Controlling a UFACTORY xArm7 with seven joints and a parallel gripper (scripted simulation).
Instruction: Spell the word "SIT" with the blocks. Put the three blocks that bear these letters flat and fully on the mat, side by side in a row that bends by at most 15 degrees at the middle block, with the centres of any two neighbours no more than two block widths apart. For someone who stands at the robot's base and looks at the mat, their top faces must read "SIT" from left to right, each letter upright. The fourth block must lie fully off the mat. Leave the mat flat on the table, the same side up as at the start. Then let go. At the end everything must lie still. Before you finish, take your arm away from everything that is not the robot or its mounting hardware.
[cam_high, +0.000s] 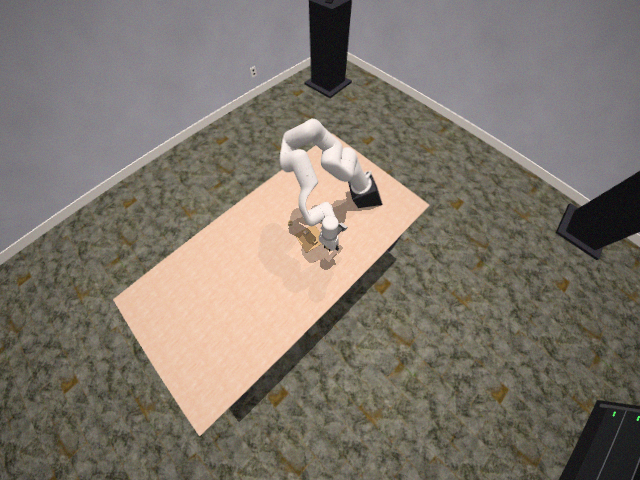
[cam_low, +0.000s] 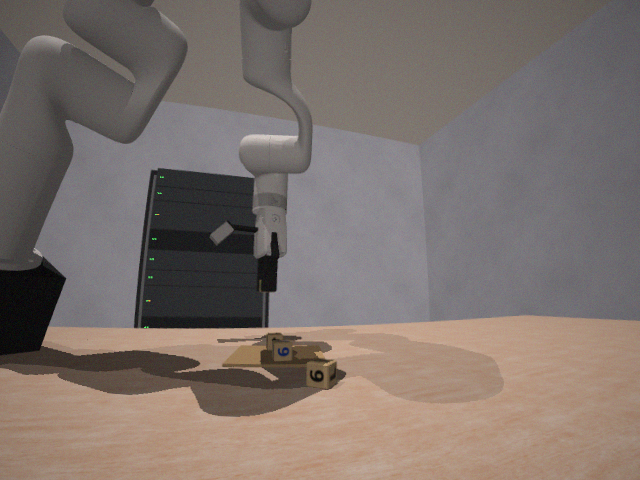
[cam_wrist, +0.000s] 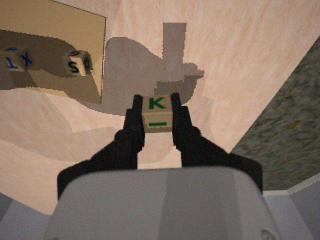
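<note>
My hand is 15 cm to the left of the tan mat, 12 cm above it and 1 cm past it. Also, from my hand: wooden block: 1 cm below.
</note>
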